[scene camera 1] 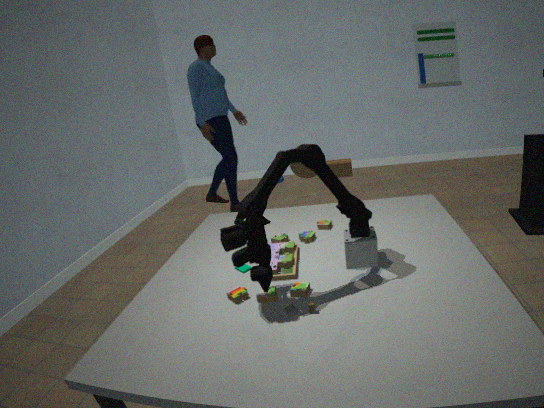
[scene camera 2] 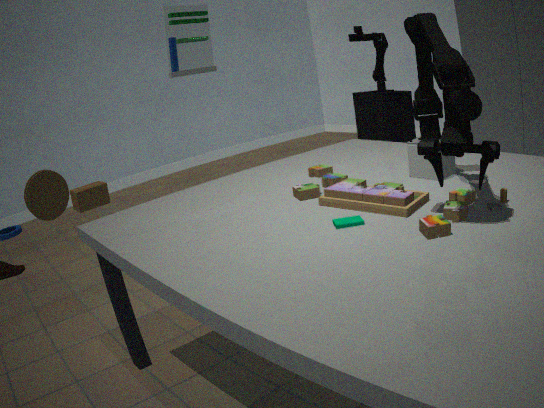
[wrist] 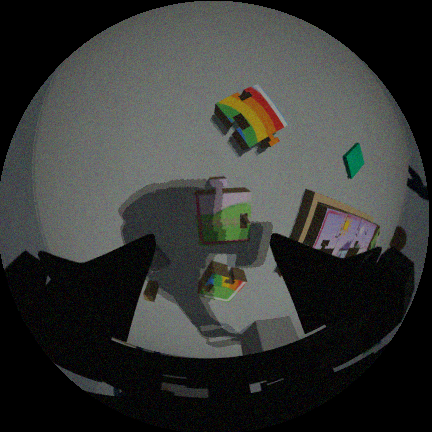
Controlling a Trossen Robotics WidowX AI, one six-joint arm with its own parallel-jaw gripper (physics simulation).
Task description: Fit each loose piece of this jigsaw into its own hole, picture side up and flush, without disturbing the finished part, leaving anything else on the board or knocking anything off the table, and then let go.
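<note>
My gripper (scene camera 1: 266, 290) (scene camera 2: 461, 187) (wrist: 213, 239) is open and empty, above a green-and-lilac piece (scene camera 1: 267, 297) (scene camera 2: 455, 210) (wrist: 225, 220) that lies picture side up in the arm's shadow. A rainbow piece (scene camera 1: 238, 294) (scene camera 2: 435, 226) (wrist: 255, 117) and a green-and-rainbow piece (scene camera 1: 300, 289) (scene camera 2: 461, 195) (wrist: 222, 287) lie on either side of it. The framed board (scene camera 1: 297, 265) (scene camera 2: 360, 207) (wrist: 304, 207) holds lilac and green parts; its holes are largely hidden. Beyond it lie a green piece (scene camera 1: 280, 238) (scene camera 2: 306, 191), a blue-and-green piece (scene camera 1: 307, 236) (scene camera 2: 334, 177) and an orange-and-green piece (scene camera 1: 324, 224) (scene camera 2: 320, 170).
A teal tile (scene camera 1: 243, 268) (scene camera 2: 348, 222) (wrist: 354, 160) lies beside the board. A small brown block (scene camera 1: 311, 307) (scene camera 2: 503, 195) (wrist: 151, 290) stands near the green-and-rainbow piece. The arm's grey base block (scene camera 1: 361, 252) (wrist: 277, 335) stands on the table. A person (scene camera 1: 207, 95) stands beyond the table.
</note>
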